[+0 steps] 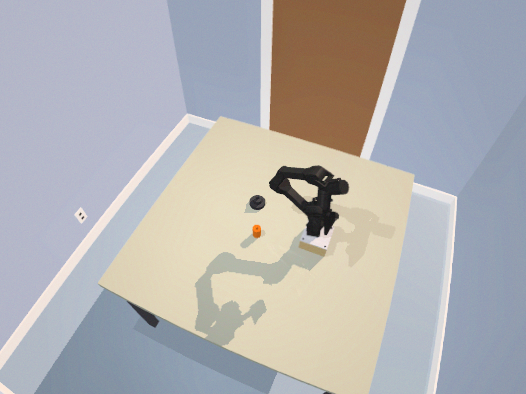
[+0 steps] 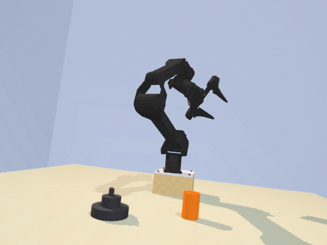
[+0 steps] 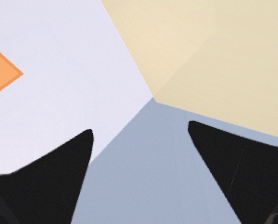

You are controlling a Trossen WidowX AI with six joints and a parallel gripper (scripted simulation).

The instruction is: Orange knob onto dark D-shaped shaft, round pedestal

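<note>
The orange knob is 290 mm ahead of my gripper tip, 120 mm to the right of it and 290 mm below it. Also, from my gripper tip: dark round pedestal 330 mm ahead, 310 mm to the right, 290 mm below.
</note>
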